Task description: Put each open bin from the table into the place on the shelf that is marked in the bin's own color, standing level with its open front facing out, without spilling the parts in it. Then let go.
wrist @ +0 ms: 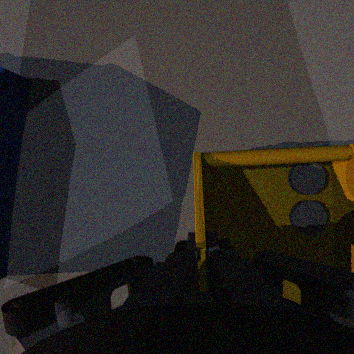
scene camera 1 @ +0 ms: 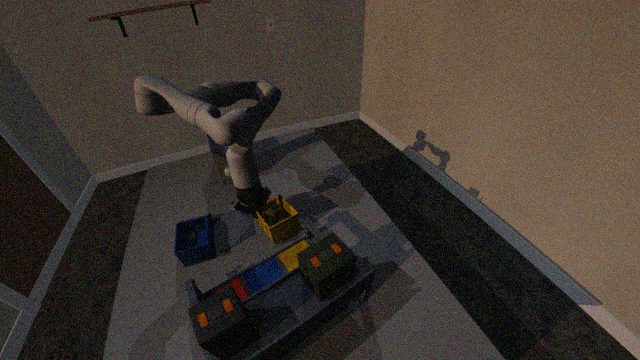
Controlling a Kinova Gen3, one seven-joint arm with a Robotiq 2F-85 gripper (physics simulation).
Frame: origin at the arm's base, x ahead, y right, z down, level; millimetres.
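Seen in the pictures: gripper, fingertip midpoint: [wrist: 202,247] [scene camera 1: 257,216].
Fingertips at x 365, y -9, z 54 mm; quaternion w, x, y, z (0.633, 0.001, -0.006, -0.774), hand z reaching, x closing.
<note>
Offsets run from my fingertips to a thing's top centre. "*": to the spot under its first point.
My gripper [scene camera 1: 257,205] [wrist: 202,247] is shut on the thin side wall of the yellow bin @(* dx +102, dy -60, dz -6 mm) [scene camera 1: 283,231] [wrist: 280,156]. The bin's open top shows dark parts inside in the scene view; two round grey shapes show in it in the wrist view. Whether its base touches the table is unclear. The blue bin @(* dx +70, dy +199, dz +5 mm) [scene camera 1: 200,254] [wrist: 9,150] stands apart to the left, with a small part inside. The shelf @(* dx +209, dy +212, dz -43 mm) [scene camera 1: 192,289] at the front carries a yellow mark @(* dx +168, dy -60, dz +35 mm) [scene camera 1: 292,255], a blue mark @(* dx +194, dy +42, dz +35 mm) [scene camera 1: 262,275] and a red mark @(* dx +205, dy +118, dz +35 mm) [scene camera 1: 237,288]. The fingertips are dark and partly hidden.
A dark box @(dx +322, dy -102, dz -157 mm) [scene camera 1: 327,262] with orange patches stands at the right end of the shelf, close to the yellow mark. Another dark box @(dx +362, dy +125, dz -182 mm) [scene camera 1: 220,320] with orange patches stands at the left end, beside the red mark. A wall-mounted plank [scene camera 1: 150,10] is far behind the arm.
</note>
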